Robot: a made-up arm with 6 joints. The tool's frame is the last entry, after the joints.
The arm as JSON. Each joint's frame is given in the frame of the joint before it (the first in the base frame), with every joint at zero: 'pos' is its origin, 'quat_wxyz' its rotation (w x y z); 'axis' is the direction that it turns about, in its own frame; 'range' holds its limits. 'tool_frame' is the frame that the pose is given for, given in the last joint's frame.
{
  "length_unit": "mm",
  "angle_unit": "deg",
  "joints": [
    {
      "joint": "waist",
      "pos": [
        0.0,
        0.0,
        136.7
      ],
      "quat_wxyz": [
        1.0,
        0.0,
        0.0,
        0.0
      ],
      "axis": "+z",
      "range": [
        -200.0,
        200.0
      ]
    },
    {
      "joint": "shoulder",
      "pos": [
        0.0,
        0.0,
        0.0
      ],
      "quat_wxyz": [
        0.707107,
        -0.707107,
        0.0,
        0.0
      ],
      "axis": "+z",
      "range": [
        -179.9,
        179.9
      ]
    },
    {
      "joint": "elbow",
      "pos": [
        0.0,
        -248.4,
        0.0
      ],
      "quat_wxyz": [
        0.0,
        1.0,
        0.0,
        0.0
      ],
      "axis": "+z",
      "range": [
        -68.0,
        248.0
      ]
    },
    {
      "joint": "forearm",
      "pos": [
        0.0,
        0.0,
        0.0
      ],
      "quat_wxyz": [
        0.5,
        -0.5,
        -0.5,
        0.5
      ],
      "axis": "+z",
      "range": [
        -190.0,
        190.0
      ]
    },
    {
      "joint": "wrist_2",
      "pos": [
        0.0,
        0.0,
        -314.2
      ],
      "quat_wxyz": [
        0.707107,
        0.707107,
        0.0,
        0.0
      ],
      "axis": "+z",
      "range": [
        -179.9,
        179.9
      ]
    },
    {
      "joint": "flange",
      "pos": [
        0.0,
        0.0,
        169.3
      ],
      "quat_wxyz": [
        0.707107,
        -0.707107,
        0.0,
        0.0
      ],
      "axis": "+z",
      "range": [
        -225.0,
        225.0
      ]
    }
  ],
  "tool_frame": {
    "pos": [
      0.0,
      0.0,
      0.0
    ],
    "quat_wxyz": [
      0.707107,
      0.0,
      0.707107,
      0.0
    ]
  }
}
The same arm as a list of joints. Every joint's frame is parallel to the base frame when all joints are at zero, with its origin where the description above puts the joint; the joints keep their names.
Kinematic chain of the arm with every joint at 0, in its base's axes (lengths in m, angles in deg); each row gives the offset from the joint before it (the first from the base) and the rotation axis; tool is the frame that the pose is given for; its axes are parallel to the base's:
waist: xyz 0 0 0.1367 axis +z
shoulder: xyz 0 0 0 axis +y
elbow: xyz 0 0 0.2484 axis -y
forearm: xyz 0 0 0 axis -x
wrist_2: xyz 0.3142 0 0 axis -y
flange: xyz 0 -0.1693 0 axis -x
tool: xyz 0 0 0
Joint limits (deg, base to tool): -200..200 -179.9..179.9 -68..248 -190..190 -179.9..179.9 -225..225

